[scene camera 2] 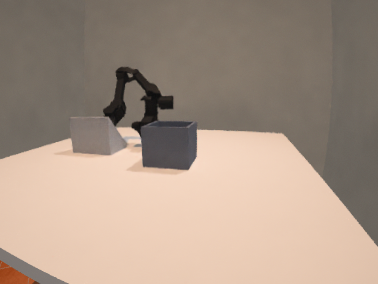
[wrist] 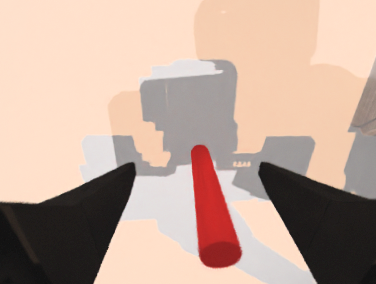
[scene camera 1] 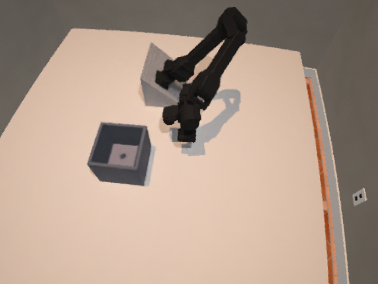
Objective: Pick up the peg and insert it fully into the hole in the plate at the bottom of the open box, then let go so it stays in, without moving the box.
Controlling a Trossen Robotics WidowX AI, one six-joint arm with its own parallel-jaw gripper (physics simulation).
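Frame: origin at the arm's base, x ahead, y left, z up, level; centimetres.
Seen in the pictures: gripper, between the fingertips: (wrist: 198, 168); arm's base, origin of its link: (scene camera 2: 106, 129) (scene camera 1: 162, 80).
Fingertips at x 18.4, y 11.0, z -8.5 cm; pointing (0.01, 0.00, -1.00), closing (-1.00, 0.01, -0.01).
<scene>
Pixels of each thing's top centre, then the offset from my fingertips to it. "spot": a spot on its surface instead. Level surfaces: height alone.
- red round peg, centre of its top: (wrist: 220, 255) dx -0.2, dy -0.5, dz +6.4 cm
- dark blue-grey open box, centre of its top: (scene camera 1: 117, 144) (scene camera 2: 170, 123) dx +13.9, dy -21.8, dz +12.2 cm
- pale plate, centre of its top: (scene camera 1: 122, 155) dx +13.9, dy -21.8, dz +4.5 cm
- dark hole, a spot on its surface: (scene camera 1: 123, 156) spot: dx +13.1, dy -22.2, dz +2.3 cm
- table, height of its surface: dz -1.6 cm
A red round peg (wrist: 212, 205) shows in the wrist view, between the two spread fingers and touching neither; its near end is at the bottom of that view. My gripper (wrist: 198, 168) is open, pointing down low over the table, with a finger on each side of the peg. In scene camera 1 the arm hides the peg. The dark blue-grey open box (scene camera 1: 123, 172) (scene camera 2: 167, 146) stands upright to the left of the gripper in scene camera 1. The pale plate (scene camera 1: 131, 149) lies at its bottom, with a dark hole (scene camera 1: 123, 156) near the middle. The box's front wall hides the fingertips in scene camera 2.
A grey wedge-shaped block (scene camera 1: 152, 90) (scene camera 2: 92, 136) stands beside the arm, behind the box in scene camera 1. Part of it shows at the right edge of the wrist view. The table (scene camera 1: 200, 225) (scene camera 2: 240, 210) carries the box and the block.
</scene>
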